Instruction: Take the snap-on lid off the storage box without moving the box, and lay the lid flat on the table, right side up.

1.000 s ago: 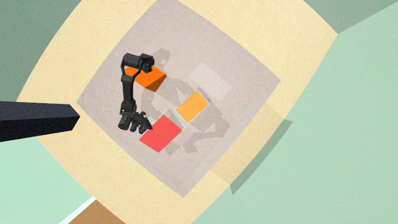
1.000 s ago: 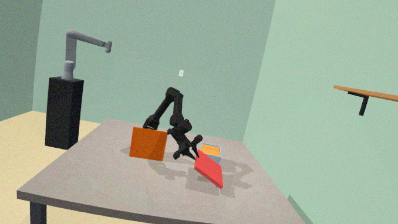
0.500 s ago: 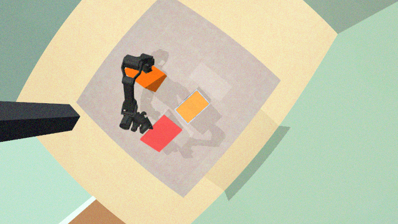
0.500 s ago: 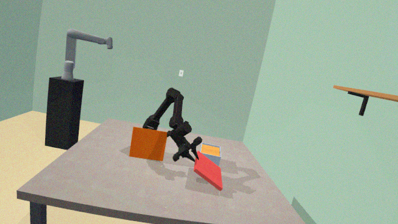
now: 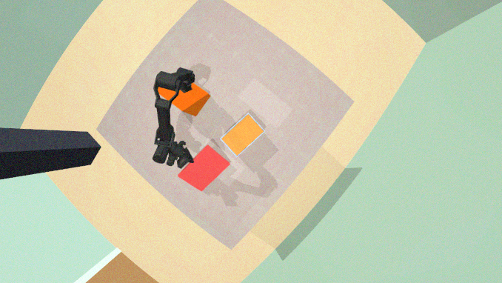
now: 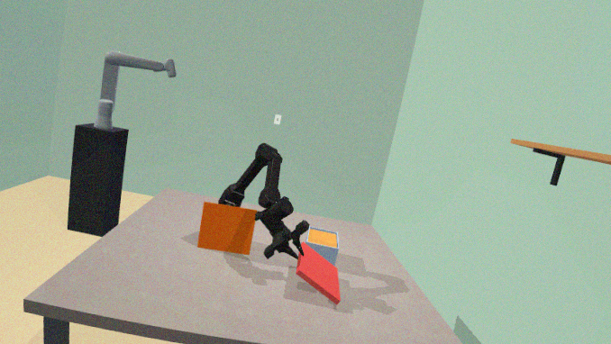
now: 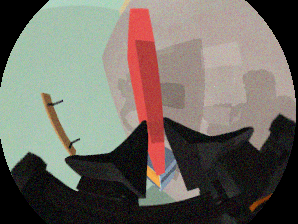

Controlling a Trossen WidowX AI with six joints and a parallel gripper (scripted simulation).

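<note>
Now: gripper tip 70 mm short of the red lid, 10 mm to the left of it and 30 mm above it. Round my gripper tip: storage box 120 mm ahead, 290 mm to the left, 60 mm below.
</note>
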